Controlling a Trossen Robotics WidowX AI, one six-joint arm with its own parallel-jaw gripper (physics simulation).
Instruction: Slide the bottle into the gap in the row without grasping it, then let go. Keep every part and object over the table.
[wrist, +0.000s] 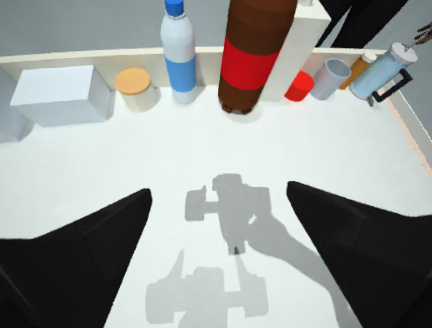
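Observation:
A large brown bottle with a red label stands upright in the row at the back of the table, its top cut off by the view's edge. A smaller clear bottle with a blue cap and blue label stands to its left, with a stretch of space between them. A tan-lidded jar stands left of the small bottle. A red object is to the right of the big bottle. My gripper is open and empty, in front of the row and apart from both bottles.
A white box stands at the left, with part of another pale object at the edge. A white upright block is beside the brown bottle. A grey cup, an amber bottle and a light-blue container with a black handle stand at the right.

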